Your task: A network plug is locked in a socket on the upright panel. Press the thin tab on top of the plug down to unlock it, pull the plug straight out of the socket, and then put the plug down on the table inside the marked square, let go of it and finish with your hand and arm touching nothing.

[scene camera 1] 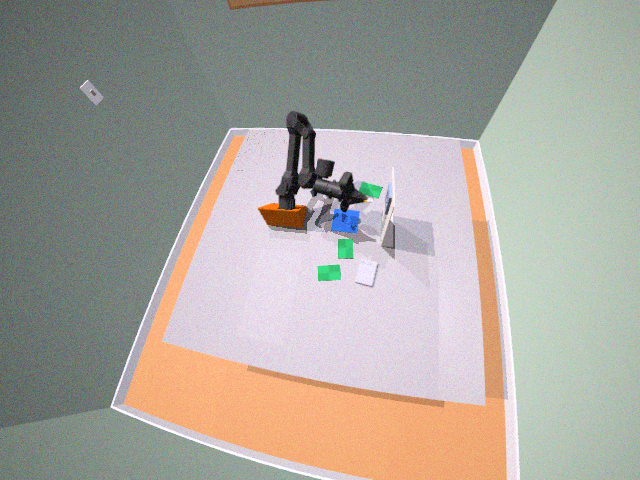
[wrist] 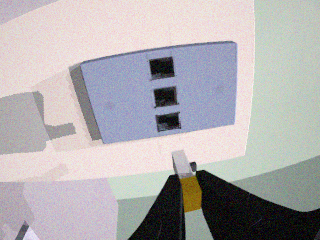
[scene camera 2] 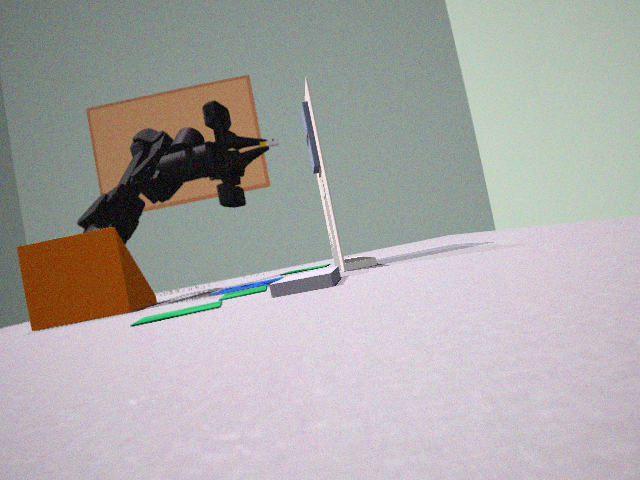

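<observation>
I can see my gripper, which scene camera 1 and the wrist view show as well. A network plug is here in the pictures too. So are a low pale block and an upright cream panel.
</observation>
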